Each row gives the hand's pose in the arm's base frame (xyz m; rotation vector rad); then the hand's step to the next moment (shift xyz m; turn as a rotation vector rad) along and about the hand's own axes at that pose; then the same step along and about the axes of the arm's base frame.
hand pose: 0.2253 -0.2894 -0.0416 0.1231 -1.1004 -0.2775
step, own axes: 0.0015 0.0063 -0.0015 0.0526 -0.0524 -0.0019
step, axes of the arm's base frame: 0.0030 0.0056 0.0021 0.0155 -0.0651 0.0321
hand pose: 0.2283 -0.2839 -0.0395 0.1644 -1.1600 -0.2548
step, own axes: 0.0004 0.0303 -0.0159 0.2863 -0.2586 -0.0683
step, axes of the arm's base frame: 0.0182 0.0289 0.0020 0.1409 -0.3292 0.1591
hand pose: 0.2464 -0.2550 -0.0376 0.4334 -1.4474 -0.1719
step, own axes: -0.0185 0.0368 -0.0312 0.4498 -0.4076 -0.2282
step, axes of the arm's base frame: 0.0229 0.0461 -0.0047 0.3402 -0.4963 0.2419
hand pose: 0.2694 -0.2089 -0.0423 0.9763 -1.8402 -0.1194
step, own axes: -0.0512 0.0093 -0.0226 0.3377 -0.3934 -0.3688
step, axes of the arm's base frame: 0.0215 0.0478 -0.0217 0.4643 -0.3654 0.2359
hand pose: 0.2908 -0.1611 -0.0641 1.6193 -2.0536 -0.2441
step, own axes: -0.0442 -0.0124 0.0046 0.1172 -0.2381 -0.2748
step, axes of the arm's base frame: 0.0154 0.0377 -0.0217 0.3203 -0.1299 0.1626
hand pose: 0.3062 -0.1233 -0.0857 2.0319 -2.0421 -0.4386
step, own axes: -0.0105 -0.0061 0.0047 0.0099 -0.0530 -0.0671
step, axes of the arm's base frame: 0.0041 0.0108 -0.0061 0.0737 -0.0131 0.0425
